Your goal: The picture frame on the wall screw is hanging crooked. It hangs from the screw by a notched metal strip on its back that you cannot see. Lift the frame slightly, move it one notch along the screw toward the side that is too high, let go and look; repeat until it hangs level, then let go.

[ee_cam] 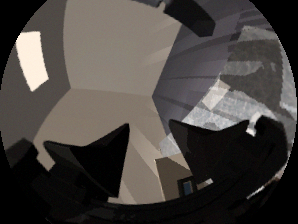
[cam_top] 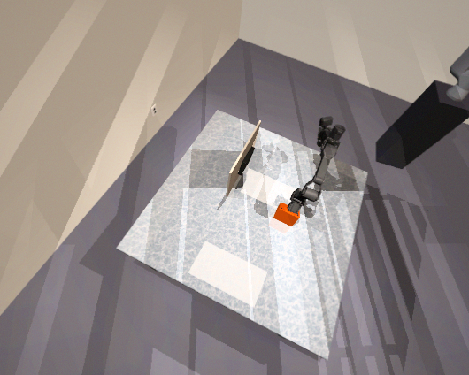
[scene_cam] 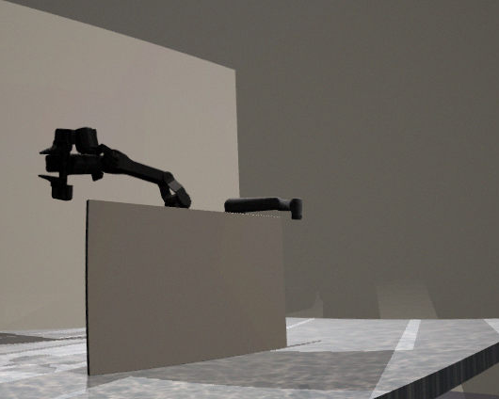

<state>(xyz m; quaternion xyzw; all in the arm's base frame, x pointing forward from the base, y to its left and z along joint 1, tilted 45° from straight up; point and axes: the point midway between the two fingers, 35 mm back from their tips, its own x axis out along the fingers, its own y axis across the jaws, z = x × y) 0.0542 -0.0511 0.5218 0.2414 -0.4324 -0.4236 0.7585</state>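
My gripper tip is now 360 mm short of the picture frame, 200 mm to the right of it and 290 mm above it. Also, from my gripper tip: wall panel 370 mm ahead, 190 mm to the left, 300 mm below.
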